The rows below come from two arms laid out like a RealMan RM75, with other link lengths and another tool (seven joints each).
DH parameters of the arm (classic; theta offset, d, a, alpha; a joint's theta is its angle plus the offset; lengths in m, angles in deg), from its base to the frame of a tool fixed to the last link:
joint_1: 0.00 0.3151 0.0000 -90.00
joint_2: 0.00 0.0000 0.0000 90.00
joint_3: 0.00 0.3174 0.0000 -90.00
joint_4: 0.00 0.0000 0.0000 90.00
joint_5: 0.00 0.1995 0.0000 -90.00
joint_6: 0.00 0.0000 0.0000 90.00
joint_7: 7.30 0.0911 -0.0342 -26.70
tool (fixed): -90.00 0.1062 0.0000 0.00
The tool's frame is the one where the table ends.
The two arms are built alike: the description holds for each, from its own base.
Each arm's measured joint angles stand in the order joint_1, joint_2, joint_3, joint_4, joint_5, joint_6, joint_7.
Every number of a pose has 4 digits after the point. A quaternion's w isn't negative.
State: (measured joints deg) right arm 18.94 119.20 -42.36 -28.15 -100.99 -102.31 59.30; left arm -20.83 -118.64 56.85 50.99 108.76 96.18 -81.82
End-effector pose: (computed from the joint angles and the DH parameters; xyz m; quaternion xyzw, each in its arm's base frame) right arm 0.2563 0.2420 0.0319 -0.7149 -0.5458 0.3771 0.2209; left arm -0.3071 0.2507 -0.0104 0.6488 0.7114 0.0330 0.2683
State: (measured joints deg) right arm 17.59 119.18 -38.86 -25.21 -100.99 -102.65 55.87; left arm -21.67 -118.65 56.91 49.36 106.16 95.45 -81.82
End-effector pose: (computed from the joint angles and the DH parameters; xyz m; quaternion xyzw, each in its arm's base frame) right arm 0.2650 0.2355 0.0340 -0.7127 -0.5396 0.3669 0.2575; left arm -0.2982 0.2573 -0.0124 0.6468 0.7076 0.0539 0.2792
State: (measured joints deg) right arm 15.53 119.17 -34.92 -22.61 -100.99 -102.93 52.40; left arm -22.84 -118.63 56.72 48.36 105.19 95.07 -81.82
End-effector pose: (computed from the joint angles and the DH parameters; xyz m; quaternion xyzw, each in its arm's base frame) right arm 0.2762 0.2265 0.0371 -0.7122 -0.5306 0.3489 0.2991; left arm -0.2916 0.2642 -0.0132 0.6485 0.7035 0.0617 0.2841
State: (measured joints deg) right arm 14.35 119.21 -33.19 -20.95 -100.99 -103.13 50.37; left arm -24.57 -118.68 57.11 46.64 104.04 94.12 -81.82
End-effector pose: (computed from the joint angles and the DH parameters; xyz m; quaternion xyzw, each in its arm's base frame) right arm 0.2814 0.2200 0.0371 -0.7117 -0.5250 0.3407 0.3190; left arm -0.2827 0.2726 -0.0172 0.6492 0.6994 0.0671 0.2914
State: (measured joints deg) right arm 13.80 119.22 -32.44 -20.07 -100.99 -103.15 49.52; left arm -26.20 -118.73 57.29 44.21 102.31 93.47 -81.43
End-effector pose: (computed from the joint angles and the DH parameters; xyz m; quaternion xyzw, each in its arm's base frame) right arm 0.2838 0.2169 0.0369 -0.7122 -0.5210 0.3373 0.3280; left arm -0.2732 0.2792 -0.0213 0.6473 0.6947 0.0775 0.3039
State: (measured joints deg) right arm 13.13 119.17 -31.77 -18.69 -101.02 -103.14 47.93; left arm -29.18 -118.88 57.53 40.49 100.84 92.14 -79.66
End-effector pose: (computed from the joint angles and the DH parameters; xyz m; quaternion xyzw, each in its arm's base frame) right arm 0.2867 0.2121 0.0354 -0.7122 -0.5182 0.3325 0.3372; left arm -0.2604 0.2908 -0.0296 0.6531 0.6841 0.0835 0.3139
